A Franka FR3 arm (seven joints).
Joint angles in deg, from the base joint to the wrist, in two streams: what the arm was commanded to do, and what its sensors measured. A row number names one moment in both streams.
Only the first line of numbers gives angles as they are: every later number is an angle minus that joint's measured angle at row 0.
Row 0, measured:
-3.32, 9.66, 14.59, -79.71, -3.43, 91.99, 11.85
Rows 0 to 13, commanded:
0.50, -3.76, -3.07, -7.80, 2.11, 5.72, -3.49
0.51, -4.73, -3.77, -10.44, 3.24, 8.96, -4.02
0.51, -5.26, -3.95, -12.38, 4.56, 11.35, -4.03
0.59, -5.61, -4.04, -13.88, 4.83, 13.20, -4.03
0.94, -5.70, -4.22, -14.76, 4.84, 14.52, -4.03
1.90, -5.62, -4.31, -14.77, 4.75, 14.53, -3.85
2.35, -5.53, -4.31, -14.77, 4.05, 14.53, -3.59
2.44, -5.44, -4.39, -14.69, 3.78, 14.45, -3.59
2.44, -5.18, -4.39, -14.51, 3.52, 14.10, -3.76
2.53, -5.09, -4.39, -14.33, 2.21, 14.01, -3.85
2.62, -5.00, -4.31, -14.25, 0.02, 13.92, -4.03
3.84, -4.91, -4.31, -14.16, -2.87, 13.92, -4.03
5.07, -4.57, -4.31, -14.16, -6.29, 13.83, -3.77
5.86, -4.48, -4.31, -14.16, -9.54, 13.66, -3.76
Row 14, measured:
3.21, -3.31, -3.86, -12.06, -2.36, 12.78, -2.82
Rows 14 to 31, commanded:
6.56, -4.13, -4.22, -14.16, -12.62, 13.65, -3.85
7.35, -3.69, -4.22, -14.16, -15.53, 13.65, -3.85
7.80, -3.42, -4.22, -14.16, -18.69, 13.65, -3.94
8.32, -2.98, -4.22, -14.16, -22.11, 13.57, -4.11
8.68, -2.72, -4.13, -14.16, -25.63, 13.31, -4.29
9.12, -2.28, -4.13, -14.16, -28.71, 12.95, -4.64
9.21, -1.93, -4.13, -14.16, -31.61, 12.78, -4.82
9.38, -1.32, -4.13, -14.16, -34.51, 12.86, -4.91
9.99, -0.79, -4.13, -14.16, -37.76, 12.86, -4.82
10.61, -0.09, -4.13, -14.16, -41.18, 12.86, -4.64
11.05, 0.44, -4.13, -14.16, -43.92, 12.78, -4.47
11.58, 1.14, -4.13, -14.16, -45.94, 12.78, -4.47
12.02, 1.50, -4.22, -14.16, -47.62, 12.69, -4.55
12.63, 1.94, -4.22, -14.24, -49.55, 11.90, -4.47
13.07, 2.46, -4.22, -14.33, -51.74, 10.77, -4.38
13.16, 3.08, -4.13, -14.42, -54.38, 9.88, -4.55
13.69, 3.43, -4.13, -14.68, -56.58, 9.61, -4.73
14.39, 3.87, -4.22, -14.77, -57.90, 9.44, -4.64
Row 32, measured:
12.85, 2.79, -3.85, -14.20, -52.59, 10.77, -3.49
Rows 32 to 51, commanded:
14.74, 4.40, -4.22, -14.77, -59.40, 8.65, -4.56
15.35, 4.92, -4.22, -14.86, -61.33, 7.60, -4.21
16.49, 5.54, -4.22, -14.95, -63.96, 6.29, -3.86
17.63, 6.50, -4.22, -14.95, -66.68, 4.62, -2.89
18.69, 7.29, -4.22, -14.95, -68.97, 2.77, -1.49
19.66, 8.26, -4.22, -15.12, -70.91, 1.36, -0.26
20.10, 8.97, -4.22, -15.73, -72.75, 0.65, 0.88
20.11, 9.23, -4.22, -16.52, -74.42, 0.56, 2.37
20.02, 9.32, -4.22, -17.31, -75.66, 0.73, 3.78
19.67, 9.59, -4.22, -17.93, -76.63, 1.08, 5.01
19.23, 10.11, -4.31, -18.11, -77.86, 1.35, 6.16
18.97, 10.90, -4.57, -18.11, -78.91, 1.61, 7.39
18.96, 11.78, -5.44, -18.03, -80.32, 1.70, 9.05
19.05, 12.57, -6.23, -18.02, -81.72, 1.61, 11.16
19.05, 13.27, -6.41, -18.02, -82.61, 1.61, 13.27
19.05, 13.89, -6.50, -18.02, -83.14, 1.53, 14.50
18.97, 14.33, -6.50, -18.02, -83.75, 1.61, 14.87
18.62, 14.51, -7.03, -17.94, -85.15, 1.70, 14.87
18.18, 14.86, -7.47, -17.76, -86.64, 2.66, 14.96
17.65, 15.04, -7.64, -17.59, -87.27, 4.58, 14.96
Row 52, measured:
19.39, 14.45, -7.38, -17.67, -83.55, 1.28, 13.47
